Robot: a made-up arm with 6 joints. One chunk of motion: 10 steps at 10 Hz.
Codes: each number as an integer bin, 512 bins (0 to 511) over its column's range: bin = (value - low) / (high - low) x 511, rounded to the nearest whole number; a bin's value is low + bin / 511 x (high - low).
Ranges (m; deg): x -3.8..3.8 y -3.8..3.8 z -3.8..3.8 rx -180..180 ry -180..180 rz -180..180
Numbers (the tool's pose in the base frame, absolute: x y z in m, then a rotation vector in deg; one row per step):
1: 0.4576 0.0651 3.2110 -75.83 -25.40 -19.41
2: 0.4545 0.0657 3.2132 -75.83 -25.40 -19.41
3: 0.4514 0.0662 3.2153 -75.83 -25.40 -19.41
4: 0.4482 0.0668 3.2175 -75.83 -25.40 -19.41
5: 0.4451 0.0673 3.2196 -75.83 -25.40 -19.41
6: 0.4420 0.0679 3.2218 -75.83 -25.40 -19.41
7: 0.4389 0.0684 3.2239 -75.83 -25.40 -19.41
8: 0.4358 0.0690 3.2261 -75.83 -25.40 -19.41
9: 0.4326 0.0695 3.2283 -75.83 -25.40 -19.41
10: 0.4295 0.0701 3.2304 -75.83 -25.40 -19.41
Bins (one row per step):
1: 286 260 471 148 219 228
2: 286 260 472 148 219 228
3: 286 260 472 148 219 228
4: 286 260 472 148 219 228
5: 285 260 472 148 219 228
6: 285 260 472 148 219 228
7: 285 260 472 148 219 228
8: 285 260 472 148 219 228
9: 285 260 473 148 219 228
10: 284 260 473 148 219 228

